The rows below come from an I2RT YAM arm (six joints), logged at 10 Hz.
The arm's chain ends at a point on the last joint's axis. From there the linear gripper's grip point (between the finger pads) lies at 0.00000 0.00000 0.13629 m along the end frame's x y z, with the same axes.
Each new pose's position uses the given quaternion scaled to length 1; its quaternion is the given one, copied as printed.
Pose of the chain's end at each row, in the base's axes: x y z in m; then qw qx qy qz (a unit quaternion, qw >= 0):
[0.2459, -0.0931, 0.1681, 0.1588, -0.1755, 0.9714, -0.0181]
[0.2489, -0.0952, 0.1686, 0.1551, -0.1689, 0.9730, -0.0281]
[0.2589, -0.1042, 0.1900, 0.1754, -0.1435, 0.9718, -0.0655]
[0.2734, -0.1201, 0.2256, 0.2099, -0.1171, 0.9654, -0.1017]
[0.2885, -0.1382, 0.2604, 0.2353, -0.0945, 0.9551, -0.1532]
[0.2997, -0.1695, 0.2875, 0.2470, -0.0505, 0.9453, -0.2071]
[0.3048, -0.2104, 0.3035, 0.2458, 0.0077, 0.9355, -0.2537]
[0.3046, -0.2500, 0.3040, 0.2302, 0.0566, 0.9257, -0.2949]
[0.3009, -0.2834, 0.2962, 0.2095, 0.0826, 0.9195, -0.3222]
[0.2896, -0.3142, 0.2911, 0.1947, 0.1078, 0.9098, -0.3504]
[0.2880, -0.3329, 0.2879, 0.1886, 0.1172, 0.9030, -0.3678]
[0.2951, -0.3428, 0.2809, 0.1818, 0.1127, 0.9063, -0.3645]
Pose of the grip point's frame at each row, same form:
[0.2888, -0.0903, 0.0388, 0.1588, -0.1755, 0.9714, -0.0181]
[0.2913, -0.0955, 0.0391, 0.1551, -0.1689, 0.9730, -0.0281]
[0.3079, -0.1147, 0.0633, 0.1754, -0.1435, 0.9718, -0.0655]
[0.3319, -0.1402, 0.1041, 0.2099, -0.1171, 0.9654, -0.1017]
[0.3537, -0.1720, 0.1456, 0.2353, -0.0945, 0.9551, -0.1532]
[0.3662, -0.2195, 0.1795, 0.2470, -0.0505, 0.9453, -0.2071]
[0.3669, -0.2756, 0.2012, 0.2458, 0.0077, 0.9355, -0.2537]
[0.3581, -0.3280, 0.2059, 0.2302, 0.0566, 0.9257, -0.2949]
[0.3462, -0.3689, 0.2002, 0.2095, 0.0826, 0.9195, -0.3222]
[0.3276, -0.4068, 0.1986, 0.1947, 0.1078, 0.9098, -0.3504]
[0.3227, -0.4295, 0.1982, 0.1886, 0.1172, 0.9030, -0.3678]
[0.3288, -0.4384, 0.1898, 0.1818, 0.1127, 0.9063, -0.3645]

